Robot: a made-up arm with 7 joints.
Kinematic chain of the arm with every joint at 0, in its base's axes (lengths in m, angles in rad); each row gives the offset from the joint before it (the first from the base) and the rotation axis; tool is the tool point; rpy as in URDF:
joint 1: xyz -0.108 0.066 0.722 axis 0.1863 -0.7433 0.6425
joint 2: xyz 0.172 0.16 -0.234 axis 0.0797 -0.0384 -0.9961
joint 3: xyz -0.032 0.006 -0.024 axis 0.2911 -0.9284 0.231
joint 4: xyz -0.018 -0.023 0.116 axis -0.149 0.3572 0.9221
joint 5: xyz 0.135 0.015 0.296 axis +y
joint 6: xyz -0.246 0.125 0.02 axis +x
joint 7: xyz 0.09 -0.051 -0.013 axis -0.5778 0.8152 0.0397
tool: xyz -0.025 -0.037 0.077 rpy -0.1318 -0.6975 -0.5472
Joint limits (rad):
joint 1: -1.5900..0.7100
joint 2: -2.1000..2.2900
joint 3: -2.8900..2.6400
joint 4: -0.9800..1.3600
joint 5: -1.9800..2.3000
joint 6: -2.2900..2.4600
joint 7: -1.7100..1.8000
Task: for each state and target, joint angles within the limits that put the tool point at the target. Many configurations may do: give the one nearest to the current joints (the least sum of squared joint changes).
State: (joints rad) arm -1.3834 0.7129 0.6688 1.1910 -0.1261 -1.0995 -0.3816
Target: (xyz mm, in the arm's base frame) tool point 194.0 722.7 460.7
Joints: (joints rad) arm -0.8013 1.3504 1.2582 1.3525 0.5576 -1.3609 -0.3641
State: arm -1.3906 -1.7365 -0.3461 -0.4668 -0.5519 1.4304 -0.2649
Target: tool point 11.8 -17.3 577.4
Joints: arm -1.4161 -1.9921 0.0956 -0.4926 -0.4489 1.1774 -0.0479
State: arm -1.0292 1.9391 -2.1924 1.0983 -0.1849 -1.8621 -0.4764
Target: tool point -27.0 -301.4 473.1
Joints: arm -0.6037 1.7388 -1.7059 1.0969 -0.4837 -1.9723 -0.4331
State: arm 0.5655 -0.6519 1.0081 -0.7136 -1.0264 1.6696 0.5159
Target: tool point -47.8 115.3 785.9
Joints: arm 0.7100 -0.5860 0.7920 -0.6030 -1.0998 1.7722 0.5796
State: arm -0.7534 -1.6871 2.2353 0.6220 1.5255 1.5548 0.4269
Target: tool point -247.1 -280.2 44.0
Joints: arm -0.8464 -1.7187 2.6400 0.5884 1.2029 1.7113 0.3899
